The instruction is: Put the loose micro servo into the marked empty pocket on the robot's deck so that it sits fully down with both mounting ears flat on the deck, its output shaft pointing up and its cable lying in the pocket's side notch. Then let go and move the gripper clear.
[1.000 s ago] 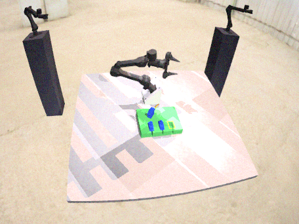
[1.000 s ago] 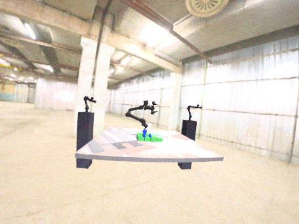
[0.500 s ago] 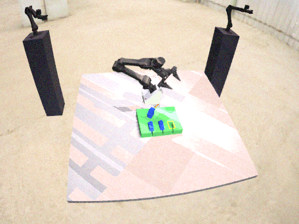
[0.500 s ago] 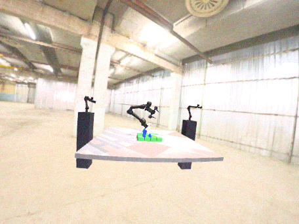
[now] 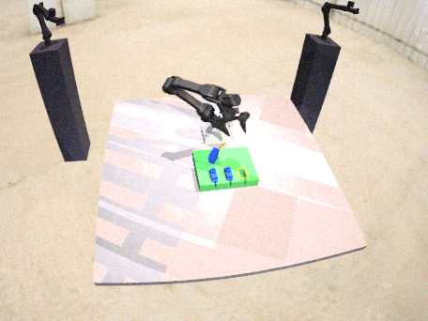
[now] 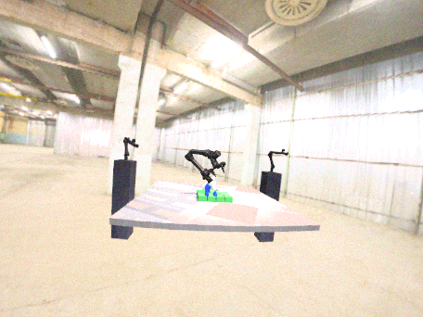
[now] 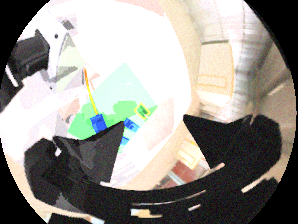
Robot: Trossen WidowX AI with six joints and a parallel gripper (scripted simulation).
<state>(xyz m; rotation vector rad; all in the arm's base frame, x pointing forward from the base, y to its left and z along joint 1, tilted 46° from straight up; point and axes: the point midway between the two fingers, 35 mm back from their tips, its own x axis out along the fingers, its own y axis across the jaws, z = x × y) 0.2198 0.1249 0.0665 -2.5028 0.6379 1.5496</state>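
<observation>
My gripper tip is 10 mm past the green deck, 50 mm to the left of it and 190 mm above it.
</observation>
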